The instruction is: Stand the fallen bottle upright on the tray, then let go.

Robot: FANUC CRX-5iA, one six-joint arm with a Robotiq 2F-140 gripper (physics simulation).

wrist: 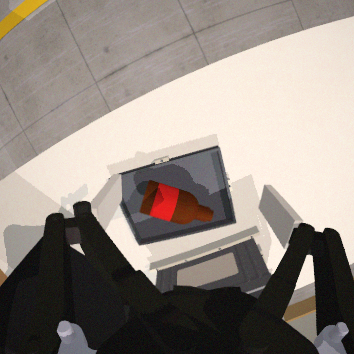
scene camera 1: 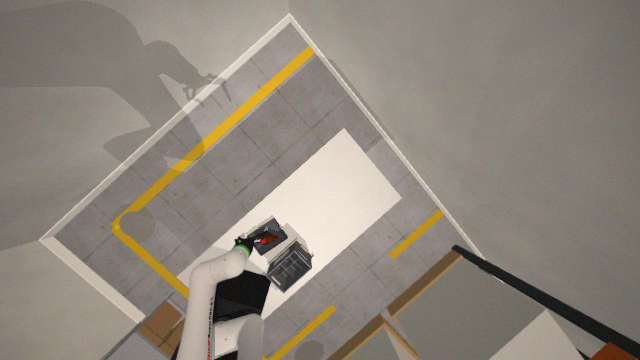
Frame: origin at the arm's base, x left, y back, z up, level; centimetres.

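Seen in the pictures: gripper, fingertip midpoint: (wrist: 192, 191) (scene camera 1: 255, 231).
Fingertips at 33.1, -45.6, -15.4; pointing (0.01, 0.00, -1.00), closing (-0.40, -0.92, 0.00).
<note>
A point is followed by its place in that frame, as x, y, z.
A brown bottle (scene camera 1: 269, 239) {19.7, -41.3, -33.8} (wrist: 188, 208) {21.0, -41.9, -34.1} with a red label lies on its side inside the dark grey tray (scene camera 1: 273, 221) {27.7, -49.6, -41.0} (wrist: 212, 165) {25.7, -49.3, -40.9}. In the wrist view its neck points right and slightly down. My gripper (scene camera 1: 255, 240) {33.1, -45.6, -15.4} (wrist: 192, 191) {33.1, -45.6, -15.4} is wide open, with nothing between its fingers. In the wrist view its pads stand to the left and right of the tray, and the bottle shows in the gap between them, farther off than the fingertips. In the scene view the fingers are small and partly hidden.
A dark grey divided bin (scene camera 1: 289, 267) {-8.9, -37.6, -38.0} (wrist: 166, 277) {2.7, -30.1, -35.0} stands beside the tray, with a light strip between them in the scene view. Both stand on a white table top (scene camera 1: 340, 180) {22.1, -110.8, -41.5} (wrist: 285, 100) {34.6, -68.9, -41.4}. Yellow lines (scene camera 1: 225, 130) mark the grey floor around it.
</note>
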